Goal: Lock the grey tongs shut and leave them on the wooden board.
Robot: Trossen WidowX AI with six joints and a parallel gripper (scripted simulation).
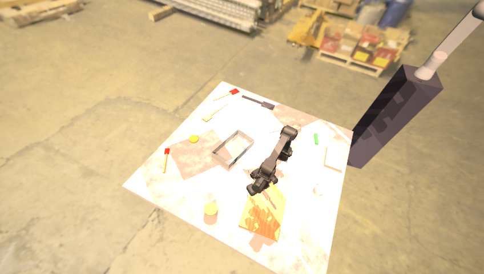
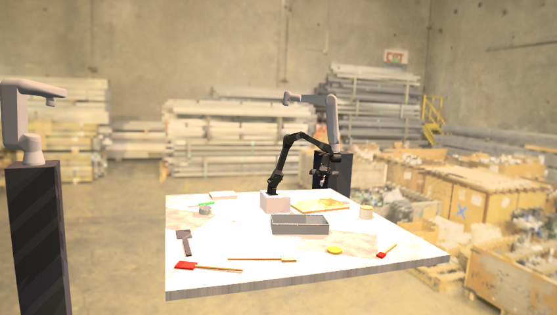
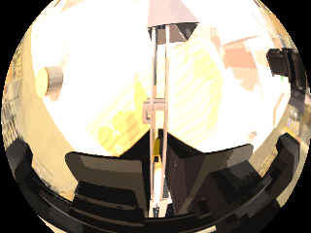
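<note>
Right now my gripper tip is 6 cm past the wooden board, 1 cm to the right of it and 15 cm above it. The rest, counted from my gripper tip: roasting tin (27 cm ahead, 33 cm to the right, 13 cm below); small red brush (70 cm ahead, 10 cm to the right, 15 cm below); white block (47 cm behind, 53 cm to the right, 15 cm below).
</note>
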